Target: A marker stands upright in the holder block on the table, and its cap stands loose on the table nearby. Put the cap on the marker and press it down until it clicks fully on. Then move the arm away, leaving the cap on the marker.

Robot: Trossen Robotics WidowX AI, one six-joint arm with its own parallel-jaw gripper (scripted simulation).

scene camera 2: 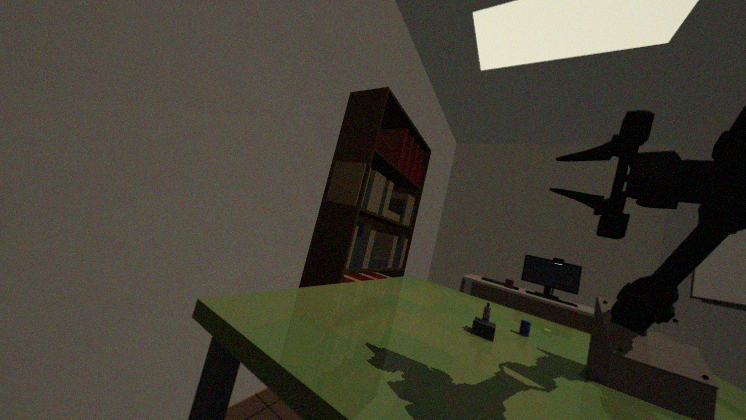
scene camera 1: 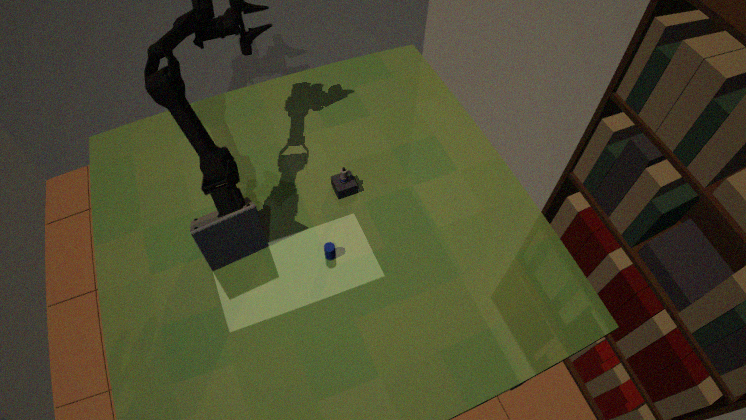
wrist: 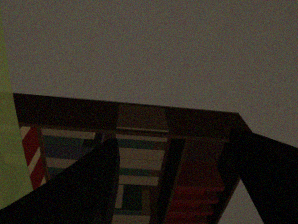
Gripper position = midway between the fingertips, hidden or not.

In view: the gripper point(scene camera 2: 552, 174).
The gripper is seen too in the wrist view point(wrist: 174, 143).
